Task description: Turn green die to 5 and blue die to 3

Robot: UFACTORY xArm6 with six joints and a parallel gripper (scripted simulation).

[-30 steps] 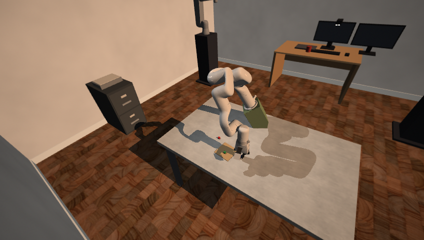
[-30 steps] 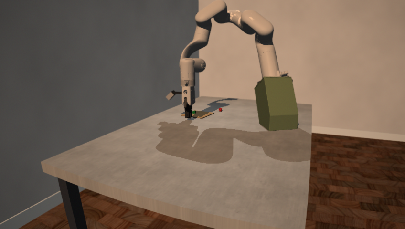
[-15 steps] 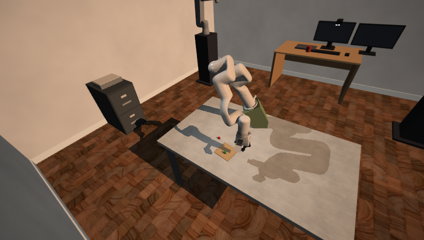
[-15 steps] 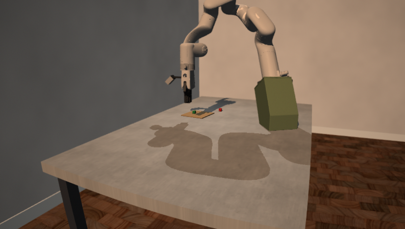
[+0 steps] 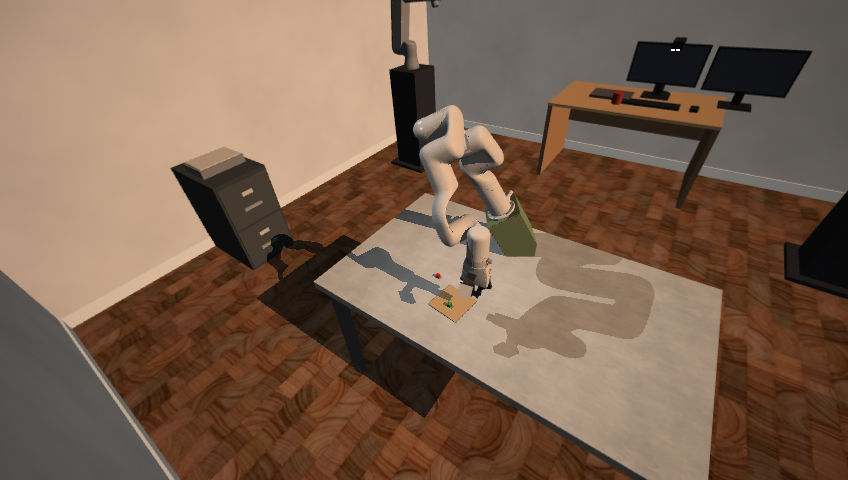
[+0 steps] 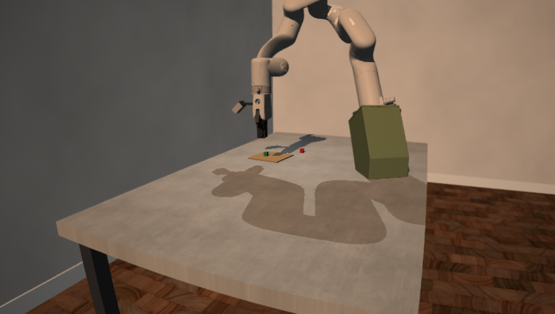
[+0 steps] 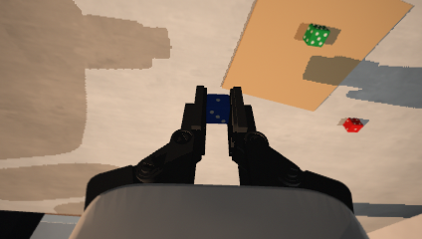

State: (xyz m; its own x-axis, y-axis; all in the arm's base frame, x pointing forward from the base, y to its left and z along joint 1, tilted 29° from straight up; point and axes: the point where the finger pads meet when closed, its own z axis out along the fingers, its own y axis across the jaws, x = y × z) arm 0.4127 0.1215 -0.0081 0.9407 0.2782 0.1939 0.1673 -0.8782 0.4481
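Right now the tan mat is 10 mm ahead of my hand, 90 mm to the right of it and 120 mm below it. Round my hand: blue die 10 mm below; then green die 30 mm ahead, 90 mm to the right, 110 mm below; then red die 80 mm behind, 230 mm to the right, 110 mm below.
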